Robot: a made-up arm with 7 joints. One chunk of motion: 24 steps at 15 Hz.
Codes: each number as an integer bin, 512 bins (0 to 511) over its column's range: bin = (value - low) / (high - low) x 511, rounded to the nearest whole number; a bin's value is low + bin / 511 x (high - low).
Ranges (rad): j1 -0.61..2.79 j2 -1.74..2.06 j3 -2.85..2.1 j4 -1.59..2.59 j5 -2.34..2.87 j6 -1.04..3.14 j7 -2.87..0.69
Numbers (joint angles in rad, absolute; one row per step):
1: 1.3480 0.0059 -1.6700 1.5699 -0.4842 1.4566 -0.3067
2: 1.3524 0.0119 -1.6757 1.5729 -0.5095 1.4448 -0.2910
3: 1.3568 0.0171 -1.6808 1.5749 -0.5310 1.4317 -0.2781
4: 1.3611 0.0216 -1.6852 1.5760 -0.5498 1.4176 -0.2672
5: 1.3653 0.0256 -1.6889 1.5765 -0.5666 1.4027 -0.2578
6: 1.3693 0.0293 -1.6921 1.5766 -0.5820 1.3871 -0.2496
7: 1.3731 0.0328 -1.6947 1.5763 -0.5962 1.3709 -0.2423
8: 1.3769 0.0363 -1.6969 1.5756 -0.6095 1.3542 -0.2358
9: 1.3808 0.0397 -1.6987 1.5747 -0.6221 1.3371 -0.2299
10: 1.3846 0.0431 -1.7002 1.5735 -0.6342 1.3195 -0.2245
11: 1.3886 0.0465 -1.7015 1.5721 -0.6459 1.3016 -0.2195
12: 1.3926 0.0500 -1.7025 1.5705 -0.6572 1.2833 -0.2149
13: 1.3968 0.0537 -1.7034 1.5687 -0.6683 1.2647 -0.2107
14: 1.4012 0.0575 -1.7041 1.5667 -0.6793 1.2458 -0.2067
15: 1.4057 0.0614 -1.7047 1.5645 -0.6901 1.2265 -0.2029
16: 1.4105 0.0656 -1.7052 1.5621 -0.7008 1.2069 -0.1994
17: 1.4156 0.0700 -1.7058 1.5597 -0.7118 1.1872 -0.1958
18: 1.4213 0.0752 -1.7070 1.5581 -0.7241 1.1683 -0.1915
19: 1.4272 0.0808 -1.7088 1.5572 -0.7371 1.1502 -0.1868
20: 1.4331 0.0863 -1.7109 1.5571 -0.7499 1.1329 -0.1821
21: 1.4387 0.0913 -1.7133 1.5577 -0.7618 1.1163 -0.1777
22: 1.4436 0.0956 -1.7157 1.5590 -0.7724 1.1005 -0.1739
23: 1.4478 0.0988 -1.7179 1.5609 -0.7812 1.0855 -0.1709
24: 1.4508 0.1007 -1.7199 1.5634 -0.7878 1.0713 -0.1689
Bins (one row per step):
1: 294 235 122 386 182 305 368
2: 295 236 121 387 180 304 370
3: 296 236 121 387 177 302 372
4: 296 237 120 387 176 300 374
5: 297 237 120 387 174 299 375
6: 297 238 120 387 172 297 376
7: 298 238 119 387 171 295 377
8: 299 239 119 387 170 293 378
9: 299 239 119 387 168 291 379
10: 300 240 119 387 167 288 380
11: 300 240 119 387 166 286 380
12: 301 241 118 386 165 284 381
13: 302 241 118 386 164 282 382
14: 302 242 118 386 163 279 382
15: 303 242 118 386 162 277 383
16: 304 243 118 385 161 275 383
17: 304 243 118 385 160 272 384
18: 305 244 118 385 158 270 384
19: 306 245 118 385 157 268 385
20: 307 246 118 385 156 266 386
21: 308 246 117 385 155 264 386
22: 309 247 117 385 154 262 387
23: 309 247 117 385 153 260 387
24: 310 248 117 385 152 258 388

